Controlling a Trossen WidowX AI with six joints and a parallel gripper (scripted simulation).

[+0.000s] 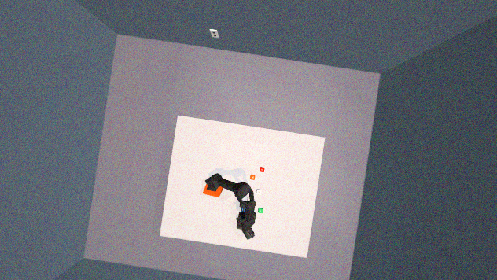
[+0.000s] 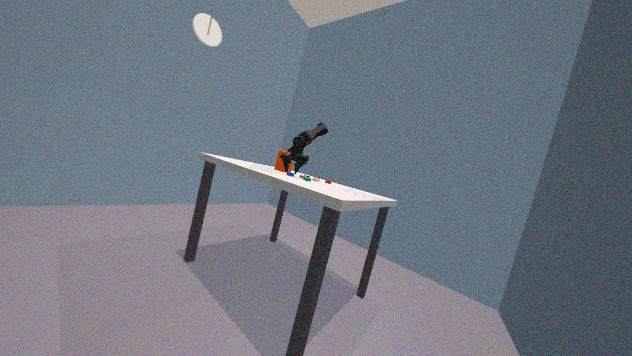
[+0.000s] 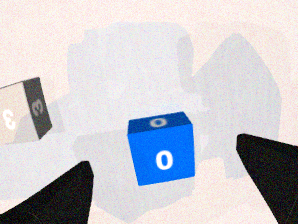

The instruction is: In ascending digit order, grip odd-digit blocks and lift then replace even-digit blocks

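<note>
Right now the blue block is 1 cm below my gripper tip. Also, from my gripper tip: white block (15 cm to the left, 8 cm ahead, 1 cm below); then dark grey block (16 cm to the left, 1 cm below, 1 cm behind); then green block (13 cm ahead, 2 cm to the left, 1 cm below).
</note>
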